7 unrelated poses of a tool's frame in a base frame.
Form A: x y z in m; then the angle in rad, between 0 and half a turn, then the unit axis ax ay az.
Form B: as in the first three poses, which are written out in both.
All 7 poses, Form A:
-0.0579 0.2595 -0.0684 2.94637 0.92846 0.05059 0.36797
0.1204 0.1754 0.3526 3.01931 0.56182 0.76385 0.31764
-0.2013 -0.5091 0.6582 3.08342 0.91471 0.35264 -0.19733
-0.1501 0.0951 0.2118 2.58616 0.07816 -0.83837 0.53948
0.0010 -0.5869 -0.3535 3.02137 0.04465 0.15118 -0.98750
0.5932 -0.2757 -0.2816 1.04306 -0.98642 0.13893 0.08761
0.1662 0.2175 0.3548 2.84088 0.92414 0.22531 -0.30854
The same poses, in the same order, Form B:
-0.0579 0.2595 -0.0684 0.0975 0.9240 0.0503 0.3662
0.1204 0.1754 0.3526 0.0611 0.5608 0.7624 0.3170
-0.2013 -0.5091 0.6582 0.0291 0.9143 0.3525 -0.1972
-0.1501 0.0951 0.2118 0.2742 0.0752 -0.8062 0.5188
0.0010 -0.5869 -0.3535 0.0601 0.0446 0.1509 -0.9857
0.5932 -0.2757 -0.2816 0.8671 -0.4914 0.0692 0.0436
0.1662 0.2175 0.3548 0.1498 0.9137 0.2228 -0.3051

